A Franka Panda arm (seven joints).
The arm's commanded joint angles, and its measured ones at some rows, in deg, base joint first. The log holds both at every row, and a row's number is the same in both.
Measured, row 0: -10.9, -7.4, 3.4, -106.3, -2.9, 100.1, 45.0
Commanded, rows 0 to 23: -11.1, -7.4, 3.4, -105.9, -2.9, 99.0, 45.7; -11.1, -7.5, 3.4, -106.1, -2.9, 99.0, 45.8; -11.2, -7.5, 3.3, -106.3, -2.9, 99.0, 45.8; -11.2, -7.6, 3.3, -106.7, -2.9, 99.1, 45.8; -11.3, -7.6, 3.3, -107.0, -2.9, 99.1, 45.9; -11.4, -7.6, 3.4, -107.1, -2.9, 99.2, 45.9; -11.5, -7.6, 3.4, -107.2, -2.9, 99.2, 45.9; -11.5, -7.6, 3.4, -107.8, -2.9, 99.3, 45.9; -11.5, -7.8, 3.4, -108.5, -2.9, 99.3, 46.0; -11.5, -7.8, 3.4, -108.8, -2.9, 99.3, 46.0; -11.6, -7.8, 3.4, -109.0, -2.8, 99.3, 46.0; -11.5, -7.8, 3.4, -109.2, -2.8, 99.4, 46.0; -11.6, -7.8, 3.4, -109.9, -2.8, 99.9, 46.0; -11.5, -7.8, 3.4, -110.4, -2.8, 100.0, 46.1; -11.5, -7.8, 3.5, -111.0, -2.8, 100.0, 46.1; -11.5, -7.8, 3.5, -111.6, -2.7, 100.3, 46.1; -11.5, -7.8, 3.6, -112.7, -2.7, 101.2, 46.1; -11.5, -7.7, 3.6, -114.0, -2.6, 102.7, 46.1; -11.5, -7.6, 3.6, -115.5, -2.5, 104.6, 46.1; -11.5, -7.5, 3.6, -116.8, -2.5, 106.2, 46.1; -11.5, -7.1, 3.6, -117.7, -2.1, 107.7, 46.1; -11.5, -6.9, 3.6, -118.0, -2.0, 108.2, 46.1; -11.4, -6.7, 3.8, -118.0, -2.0, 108.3, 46.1; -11.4, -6.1, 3.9, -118.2, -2.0, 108.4, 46.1
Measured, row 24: -11.3, -6.6, 3.3, -117.1, -2.9, 106.9, 45.0
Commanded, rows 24 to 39: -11.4, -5.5, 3.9, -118.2, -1.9, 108.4, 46.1; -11.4, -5.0, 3.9, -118.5, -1.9, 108.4, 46.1; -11.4, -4.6, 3.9, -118.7, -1.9, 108.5, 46.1; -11.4, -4.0, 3.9, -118.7, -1.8, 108.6, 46.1; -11.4, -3.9, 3.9, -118.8, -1.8, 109.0, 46.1; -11.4, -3.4, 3.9, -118.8, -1.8, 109.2, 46.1; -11.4, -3.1, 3.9, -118.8, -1.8, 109.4, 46.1; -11.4, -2.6, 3.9, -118.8, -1.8, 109.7, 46.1; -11.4, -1.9, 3.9, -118.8, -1.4, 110.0, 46.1; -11.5, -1.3, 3.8, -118.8, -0.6, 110.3, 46.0; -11.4, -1.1, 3.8, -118.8, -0.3, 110.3, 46.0; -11.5, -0.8, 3.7, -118.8, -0.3, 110.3, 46.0; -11.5, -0.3, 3.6, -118.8, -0.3, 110.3, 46.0; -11.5, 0.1, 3.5, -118.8, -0.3, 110.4, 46.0; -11.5, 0.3, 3.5, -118.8, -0.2, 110.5, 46.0; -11.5, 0.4, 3.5, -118.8, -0.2, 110.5, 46.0
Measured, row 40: -11.3, -0.2, 3.4, -118.6, -1.1, 109.4, 45.0
